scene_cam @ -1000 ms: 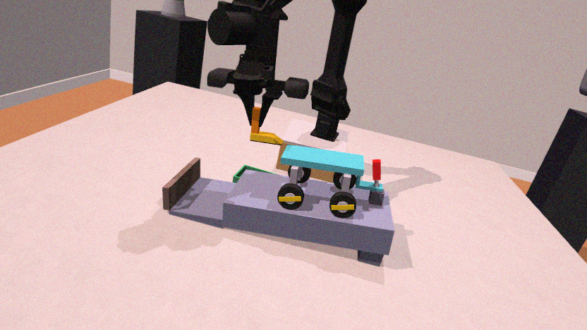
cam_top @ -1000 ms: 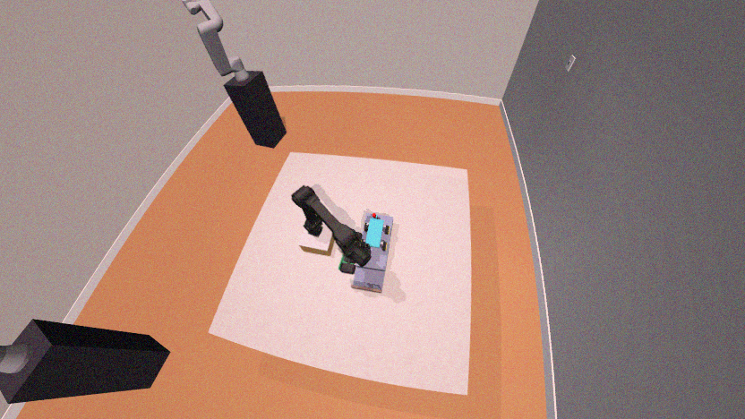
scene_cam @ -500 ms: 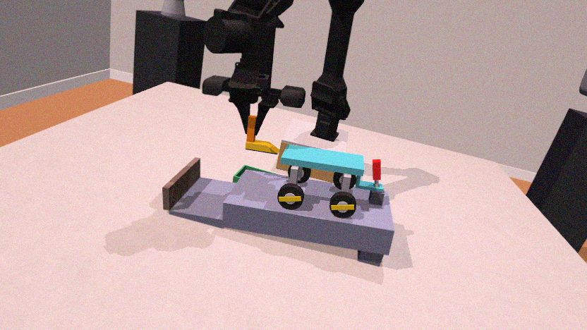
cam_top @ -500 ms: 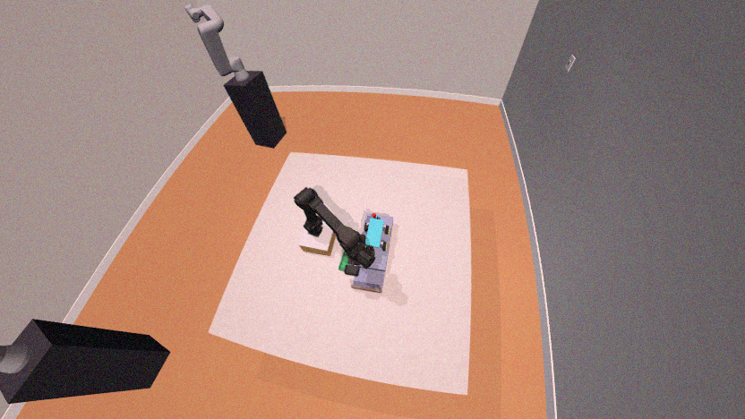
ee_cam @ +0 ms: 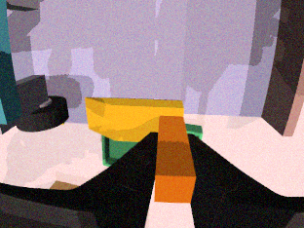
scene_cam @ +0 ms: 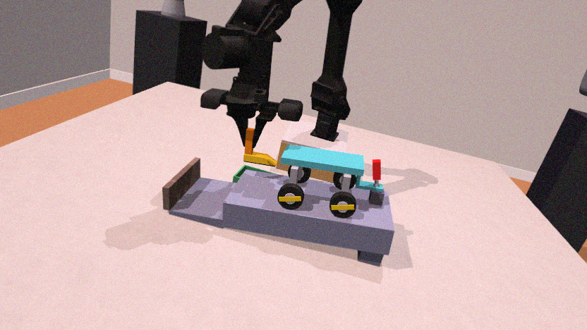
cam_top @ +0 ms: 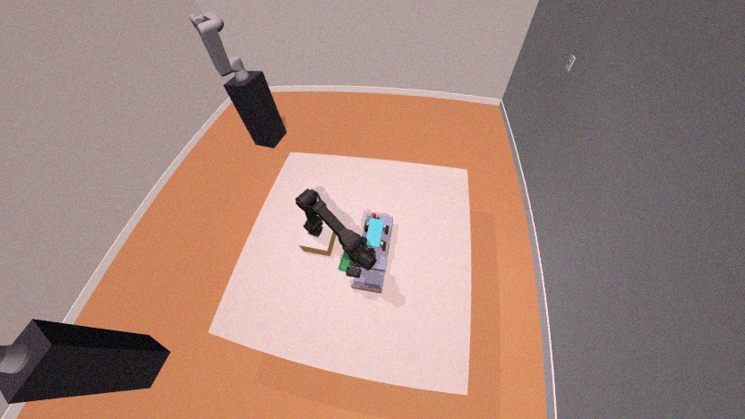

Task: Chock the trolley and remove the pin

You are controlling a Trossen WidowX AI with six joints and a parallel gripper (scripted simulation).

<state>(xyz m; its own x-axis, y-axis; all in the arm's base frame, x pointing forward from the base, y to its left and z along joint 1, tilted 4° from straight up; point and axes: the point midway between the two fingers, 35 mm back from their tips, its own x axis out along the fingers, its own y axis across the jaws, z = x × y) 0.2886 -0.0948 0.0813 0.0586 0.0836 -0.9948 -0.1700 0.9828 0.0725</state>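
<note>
Now: gripper tip 25 cm to the right of the red-headed stop pin, 1 cm below it and 1 cm past it. Round my gripper tip: brown end board 10 cm to the right, 9 cm below, 7 cm ahead; then yellow chock 2 cm to the left, 1 cm below; then green tray 12 cm below, 8 cm behind, 2 cm to the left.
</note>
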